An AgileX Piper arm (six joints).
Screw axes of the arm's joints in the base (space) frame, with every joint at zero. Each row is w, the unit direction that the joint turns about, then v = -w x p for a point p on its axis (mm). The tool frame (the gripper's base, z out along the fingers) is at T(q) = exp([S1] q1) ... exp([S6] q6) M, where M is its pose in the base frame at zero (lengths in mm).
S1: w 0 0 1 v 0 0 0
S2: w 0 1 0 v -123 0 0
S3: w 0 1 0 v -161.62 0 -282.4
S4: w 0.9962 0 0.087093 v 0 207.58 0
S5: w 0 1 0 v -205.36 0 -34.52
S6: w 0.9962 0 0.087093 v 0 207.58 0
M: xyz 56.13 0 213.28 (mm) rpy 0 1.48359 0 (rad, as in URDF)
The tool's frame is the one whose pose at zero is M.
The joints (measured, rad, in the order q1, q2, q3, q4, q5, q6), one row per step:
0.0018, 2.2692, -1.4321, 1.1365, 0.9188, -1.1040
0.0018, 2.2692, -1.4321, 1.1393, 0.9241, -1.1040
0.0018, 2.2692, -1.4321, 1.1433, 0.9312, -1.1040
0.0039, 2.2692, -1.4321, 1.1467, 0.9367, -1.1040
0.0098, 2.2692, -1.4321, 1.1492, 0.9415, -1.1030
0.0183, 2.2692, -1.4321, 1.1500, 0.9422, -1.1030
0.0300, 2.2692, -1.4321, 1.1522, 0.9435, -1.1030
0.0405, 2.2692, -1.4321, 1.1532, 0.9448, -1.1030
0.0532, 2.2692, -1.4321, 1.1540, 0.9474, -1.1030
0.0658, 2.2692, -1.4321, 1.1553, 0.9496, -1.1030
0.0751, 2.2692, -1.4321, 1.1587, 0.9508, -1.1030
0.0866, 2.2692, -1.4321, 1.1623, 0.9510, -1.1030
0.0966, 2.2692, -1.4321, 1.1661, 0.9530, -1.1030
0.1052, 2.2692, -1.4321, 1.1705, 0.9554, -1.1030
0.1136, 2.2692, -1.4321, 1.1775, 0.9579, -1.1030
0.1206, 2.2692, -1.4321, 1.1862, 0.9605, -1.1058
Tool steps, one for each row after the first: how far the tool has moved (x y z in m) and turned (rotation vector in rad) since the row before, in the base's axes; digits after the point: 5 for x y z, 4 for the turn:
-0.00024, 0.00035, 0.00031, 0.0053, 0.0022, 0.0016
-0.00031, 0.00047, 0.00043, 0.0073, 0.0030, 0.0020
-0.00037, 0.00127, 0.00035, 0.0059, 0.0023, 0.0034
-0.00063, 0.00283, 0.00029, 0.0050, 0.0027, 0.0068
-0.00063, 0.00369, 0.00006, 0.0010, 0.0003, 0.0084
-0.00090, 0.00512, 0.00015, 0.0024, 0.0006, 0.0111
-0.00091, 0.00456, 0.00009, 0.0015, 0.0006, 0.0107
-0.00126, 0.00554, 0.00013, 0.0022, 0.0012, 0.0139
-0.00127, 0.00547, 0.00014, 0.0023, 0.0010, 0.0132
-0.00085, 0.00409, 0.00021, 0.0032, 0.0007, 0.0078
-0.00103, 0.00497, 0.00019, 0.0027, 0.0003, 0.0092
-0.00105, 0.00441, 0.00026, 0.0039, 0.0012, 0.0088
-0.00094, 0.00385, 0.00031, 0.0046, 0.0014, 0.0072
-0.00085, 0.00385, 0.00044, 0.0065, 0.0017, 0.0053
-0.00064, 0.00332, 0.00053, 0.0075, -0.0003, 0.0046

